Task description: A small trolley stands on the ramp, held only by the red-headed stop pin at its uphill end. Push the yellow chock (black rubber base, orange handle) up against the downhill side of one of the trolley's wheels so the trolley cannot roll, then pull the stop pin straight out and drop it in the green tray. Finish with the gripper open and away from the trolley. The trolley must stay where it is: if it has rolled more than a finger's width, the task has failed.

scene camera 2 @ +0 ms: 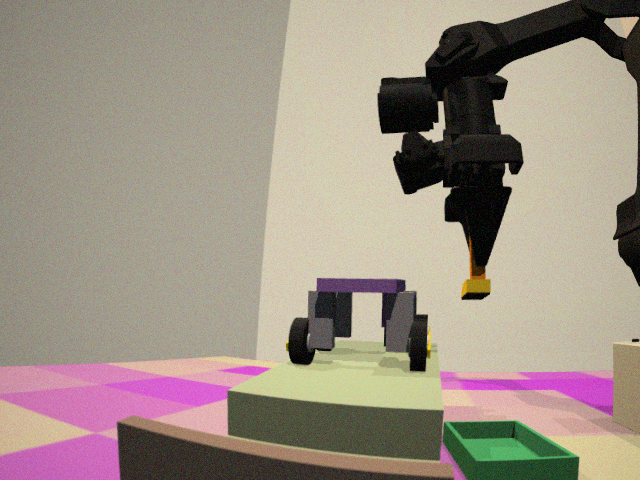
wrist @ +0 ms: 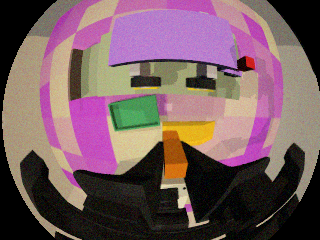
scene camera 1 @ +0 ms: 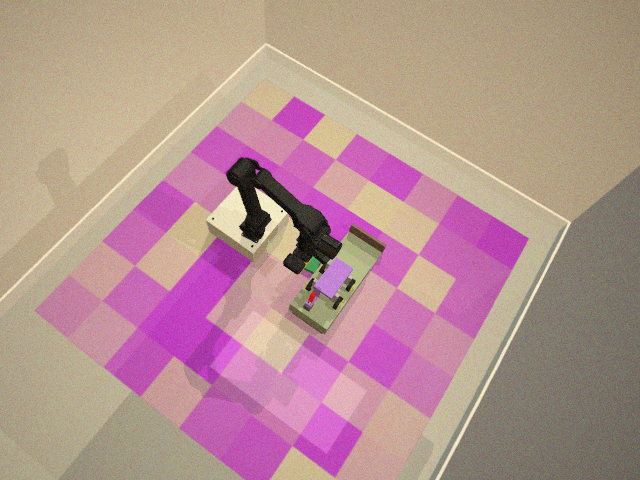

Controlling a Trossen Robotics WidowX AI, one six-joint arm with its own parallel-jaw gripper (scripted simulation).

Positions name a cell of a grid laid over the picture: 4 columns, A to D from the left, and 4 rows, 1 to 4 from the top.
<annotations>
gripper: scene camera 2 D3; wrist C3; scene camera 1 B3
trolley: scene camera 2 C3; wrist C1; scene camera 1 C3
</annotations>
